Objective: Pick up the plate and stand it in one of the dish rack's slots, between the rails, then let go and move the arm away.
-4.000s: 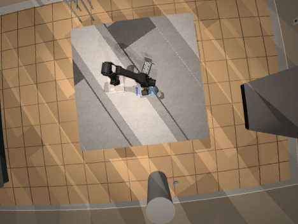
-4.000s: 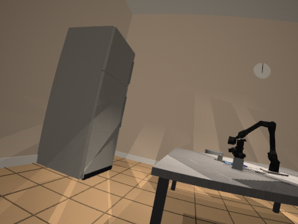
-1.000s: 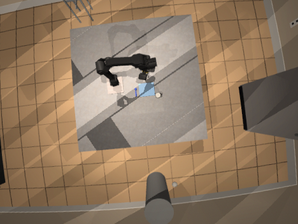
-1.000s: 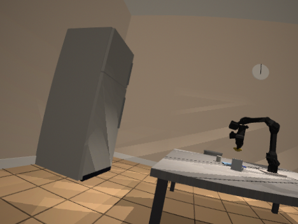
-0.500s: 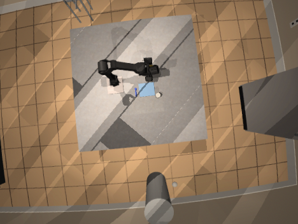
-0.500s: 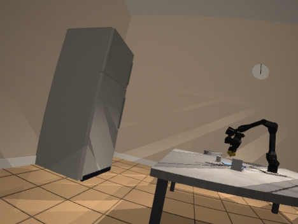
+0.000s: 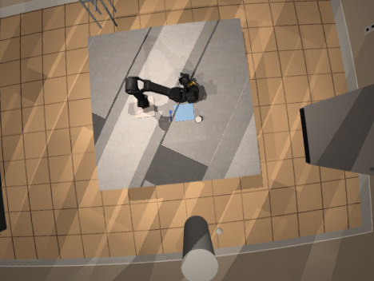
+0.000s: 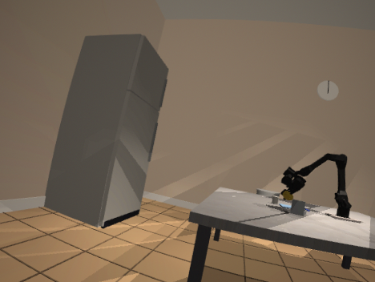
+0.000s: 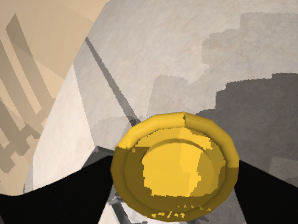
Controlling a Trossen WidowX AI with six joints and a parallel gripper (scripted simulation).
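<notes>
Right now my gripper tip is 6 cm past the dish rack, 6 cm above it and 5 cm to the right of it. From my gripper tip the other things lie so: white cup: 25 cm to the right, 6 cm below, 2 cm behind; yellow plate: right at my gripper tip; light blue mat: 16 cm to the right, 11 cm behind, 8 cm below.
</notes>
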